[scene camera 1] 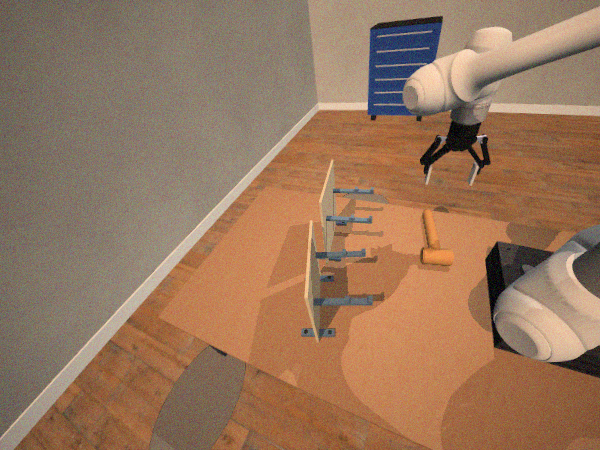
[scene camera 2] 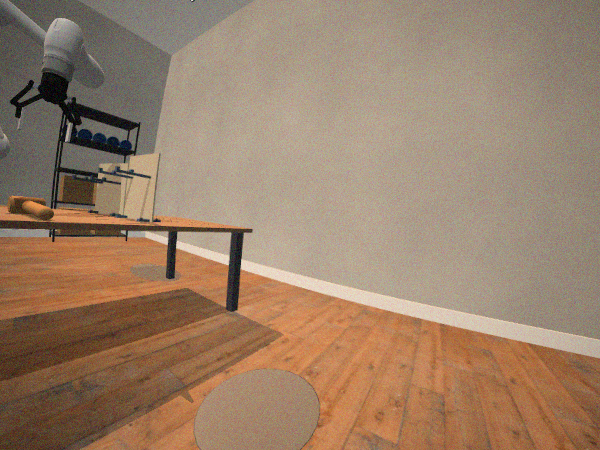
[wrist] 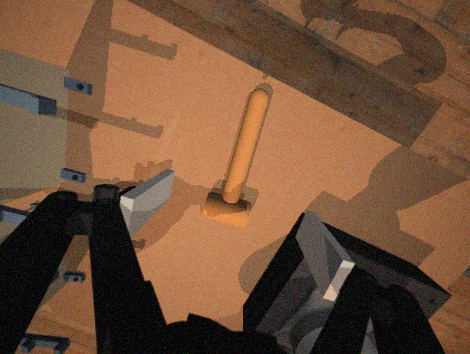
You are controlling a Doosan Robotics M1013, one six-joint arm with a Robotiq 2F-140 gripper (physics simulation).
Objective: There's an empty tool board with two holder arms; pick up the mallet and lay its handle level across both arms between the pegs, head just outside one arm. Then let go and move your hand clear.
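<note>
The orange mallet (scene camera 1: 431, 231) (scene camera 2: 37, 209) (wrist: 246, 145) lies on its side on the table, its head (scene camera 1: 437, 256) (wrist: 227, 211) towards scene camera 1. Two pale upright boards stand left of it in scene camera 1: a near board (scene camera 1: 312, 285) (scene camera 2: 108, 196) and a far board (scene camera 1: 327, 205) (scene camera 2: 142, 187). Each bears two blue arms with small pegs, such as the near board's arms (scene camera 1: 345, 301) (scene camera 1: 342, 255) and the far board's arms (scene camera 1: 350, 220) (scene camera 1: 354, 191); all are bare. My gripper (scene camera 1: 450, 183) (scene camera 2: 44, 134) (wrist: 237, 204) is wide open and empty, high above the mallet, fingers pointing down.
The table (scene camera 1: 200, 300) (scene camera 2: 200, 227) bears a black base block (scene camera 1: 492, 280) (wrist: 272, 280) right of the mallet in scene camera 1. A grey wall is beyond the boards on the left. A blue cabinet (scene camera 1: 387, 70) and a dark shelf rack (scene camera 2: 107, 117) stand on the floor.
</note>
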